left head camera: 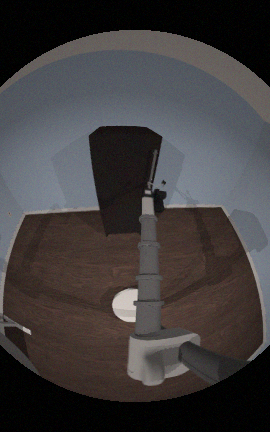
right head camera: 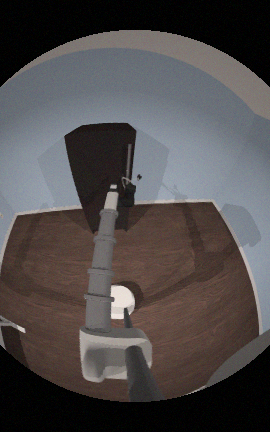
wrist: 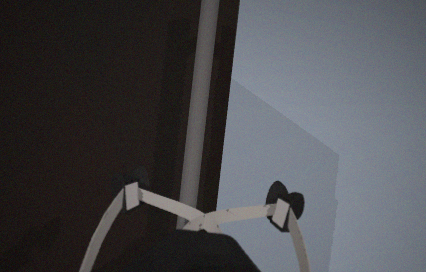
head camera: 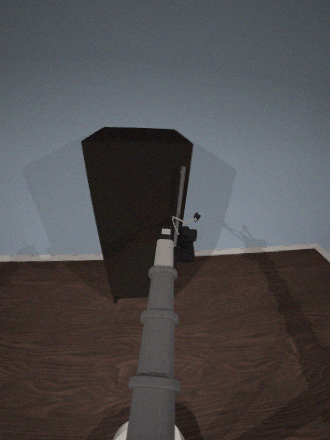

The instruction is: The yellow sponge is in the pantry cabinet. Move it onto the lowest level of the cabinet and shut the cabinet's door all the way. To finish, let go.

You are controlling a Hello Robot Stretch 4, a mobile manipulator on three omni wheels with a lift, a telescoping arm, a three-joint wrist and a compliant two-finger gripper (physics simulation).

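Places are measured from the robot's base along level axes (x left, y back, z up), in centimetres.
Where they show: gripper, fingertip midpoint: (left head camera: 154,179) (right head camera: 130,174) (wrist: 207,189) (head camera: 183,213); robot's base, origin of the base link: (left head camera: 130,304) (right head camera: 116,300).
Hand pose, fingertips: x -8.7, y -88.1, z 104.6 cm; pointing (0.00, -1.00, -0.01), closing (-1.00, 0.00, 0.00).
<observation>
Each offset is from my fingertips to the top centre of the thing. "pt": to the spot under its first point. Level surfaces: height alone.
The dark pantry cabinet {pt dx +26.8, dy -7.3, dz +7.5 cm} (head camera: 135,190) (left head camera: 120,165) (right head camera: 97,160) stands against the blue wall. Its door {pt dx +15.6, dy -9.2, dz +9.3 cm} (wrist: 100,90) looks shut, with no gap that I can make out in the dim light. A long grey upright handle {pt dx +2.1, dy -6.4, dz +8.8 cm} (head camera: 181,192) (left head camera: 154,165) (right head camera: 129,160) (wrist: 200,100) runs near the door's right edge. My gripper (head camera: 185,219) (left head camera: 156,184) (right head camera: 131,178) (wrist: 207,189) is open and empty at the lower part of the handle. In the wrist view, one fingertip is left of the handle and the other right of the cabinet's edge. The yellow sponge does not show in any view.
My telescoping arm (head camera: 160,345) (left head camera: 148,260) (right head camera: 102,255) reaches out over the wooden floor {dz -107.4 cm} (head camera: 240,325) (left head camera: 75,260) (right head camera: 165,250). A white round thing (left head camera: 125,304) (right head camera: 121,301) is on the floor below the arm. The wall (head camera: 280,150) (wrist: 375,100) lies right of the cabinet.
</observation>
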